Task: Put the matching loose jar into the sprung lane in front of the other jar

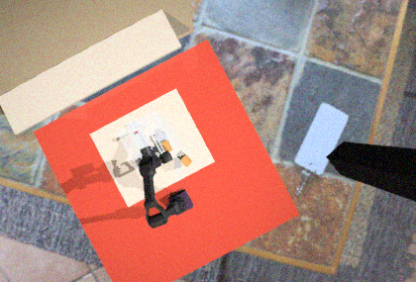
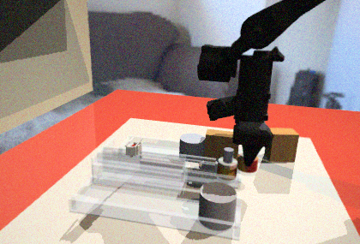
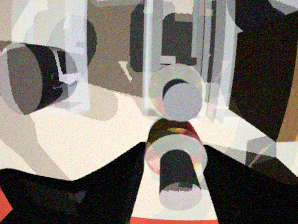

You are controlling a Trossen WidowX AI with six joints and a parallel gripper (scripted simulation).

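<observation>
The clear sprung lane is 18 cm ahead of my gripper tip, 1 cm to the right of it and 3 cm below it. The rest, counted from my gripper tip: pusher plate: 15 cm ahead; brown box: 11 cm behind, 12 cm to the right, 2 cm below.
</observation>
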